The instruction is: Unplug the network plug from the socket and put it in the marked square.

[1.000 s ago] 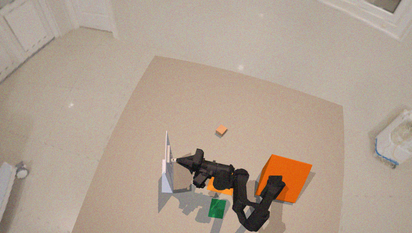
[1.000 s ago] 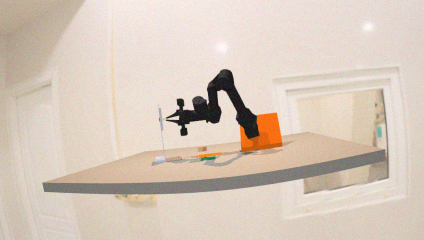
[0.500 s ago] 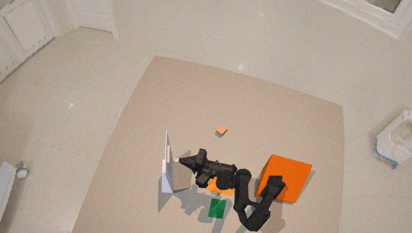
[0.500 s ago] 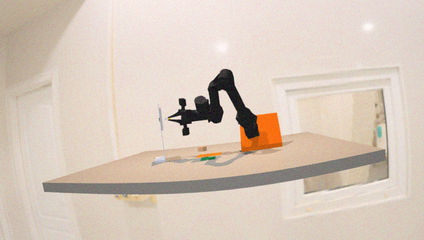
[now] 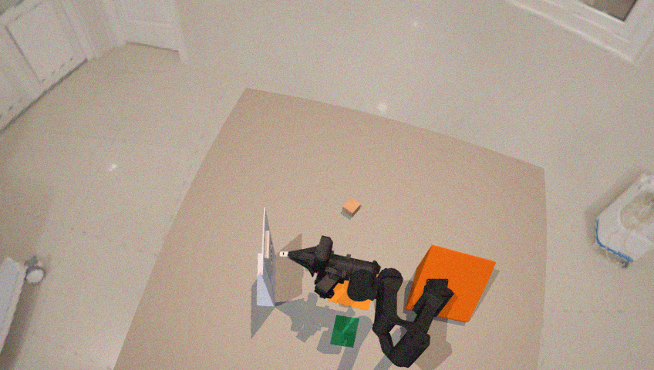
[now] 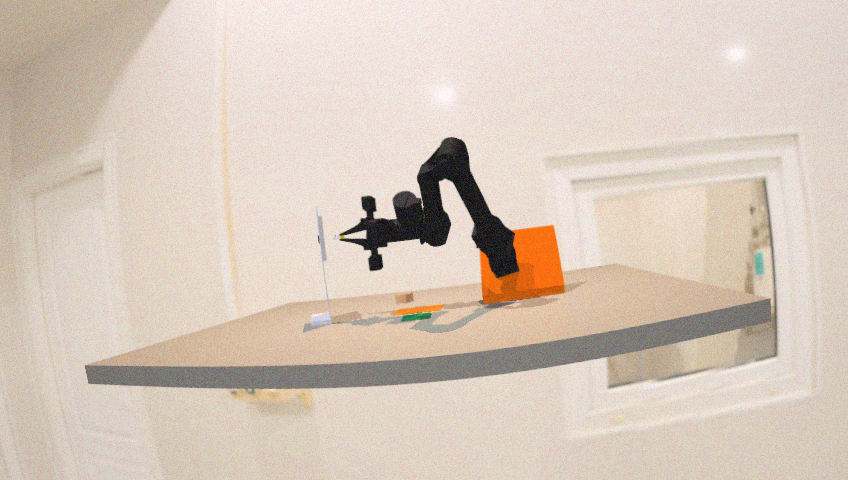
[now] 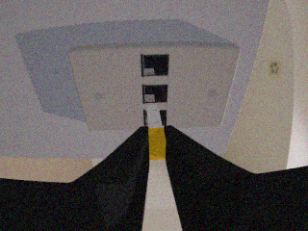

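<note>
The marked orange square lies 18 cm behind my gripper tip, 1 cm to the right of it and 21 cm below it. Also, from my gripper tip: thin pale tab: 1 cm ahead; then upright white panel: 6 cm ahead, 1 cm to the left, 8 cm below; then yellow plug: right at my gripper tip.
</note>
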